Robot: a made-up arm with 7 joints.
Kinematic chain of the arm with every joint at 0, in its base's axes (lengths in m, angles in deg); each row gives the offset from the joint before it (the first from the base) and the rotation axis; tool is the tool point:
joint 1: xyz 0 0 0.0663 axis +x
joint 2: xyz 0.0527 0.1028 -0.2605 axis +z
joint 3: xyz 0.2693 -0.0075 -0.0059 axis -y
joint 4: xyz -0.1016 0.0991 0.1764 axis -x
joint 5: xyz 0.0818 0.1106 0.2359 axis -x
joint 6: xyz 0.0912 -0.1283 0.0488 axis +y
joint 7: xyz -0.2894 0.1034 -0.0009 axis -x
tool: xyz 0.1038 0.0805 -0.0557
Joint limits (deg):
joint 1: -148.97..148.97
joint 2: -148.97..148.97
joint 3: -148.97..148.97
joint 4: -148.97..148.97
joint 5: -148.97..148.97
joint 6: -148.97..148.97
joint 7: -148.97..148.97
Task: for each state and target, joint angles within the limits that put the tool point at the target. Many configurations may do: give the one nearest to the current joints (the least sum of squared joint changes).
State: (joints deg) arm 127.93 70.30 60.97 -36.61 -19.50 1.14 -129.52
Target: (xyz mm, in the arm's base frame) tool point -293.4 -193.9 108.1
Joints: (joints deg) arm 129.59 52.39 41.95 12.21 7.81 21.47 -118.70
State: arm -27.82 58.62 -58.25 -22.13 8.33 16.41 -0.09
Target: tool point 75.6 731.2 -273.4
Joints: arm -28.67 72.65 -65.41 -15.31 9.12 20.16 -3.33
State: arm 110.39 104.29 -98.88 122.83 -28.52 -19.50 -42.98
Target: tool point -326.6 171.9 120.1
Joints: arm 89.94 123.13 -77.85 113.51 -29.70 0.26 -49.28
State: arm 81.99 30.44 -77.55 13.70 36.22 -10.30 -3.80
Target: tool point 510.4 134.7 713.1
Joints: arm 90.09 26.23 -87.97 4.27 30.50 4.93 -10.14
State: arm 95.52 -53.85 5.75 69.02 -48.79 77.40 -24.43
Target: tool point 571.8 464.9 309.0
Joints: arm 64.05 -28.06 0.99 105.84 -20.89 83.18 -28.48
